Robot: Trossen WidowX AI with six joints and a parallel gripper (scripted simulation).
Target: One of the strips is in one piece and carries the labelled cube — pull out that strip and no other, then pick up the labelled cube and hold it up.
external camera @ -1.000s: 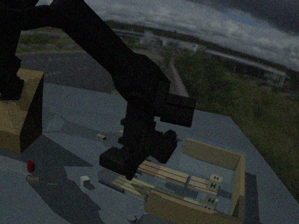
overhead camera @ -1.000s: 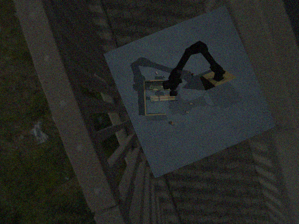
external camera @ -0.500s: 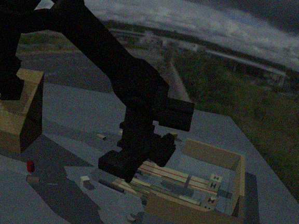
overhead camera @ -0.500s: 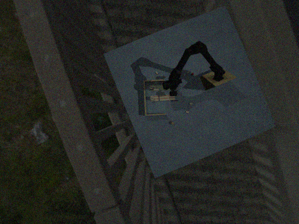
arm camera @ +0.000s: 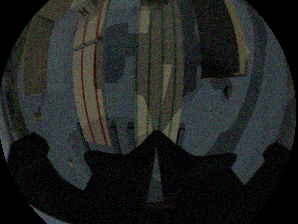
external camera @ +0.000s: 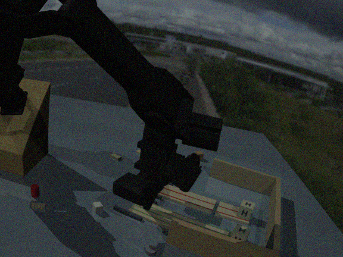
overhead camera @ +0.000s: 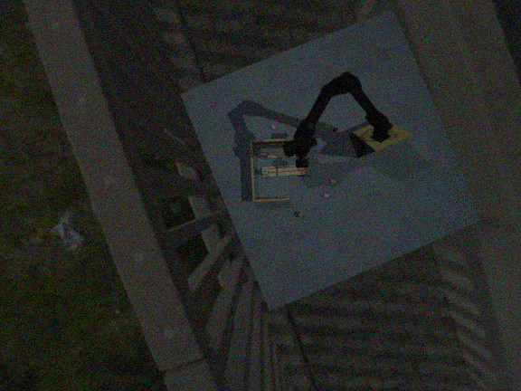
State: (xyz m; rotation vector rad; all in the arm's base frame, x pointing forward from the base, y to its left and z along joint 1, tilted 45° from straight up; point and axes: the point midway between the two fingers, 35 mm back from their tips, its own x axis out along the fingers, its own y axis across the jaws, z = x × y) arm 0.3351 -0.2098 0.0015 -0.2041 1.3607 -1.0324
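The white cube is 10 cm behind my gripper tip and 2 cm to the right of it. From my gripper tip the other things lie so: red cylinder 23 cm behind, 1 cm above.
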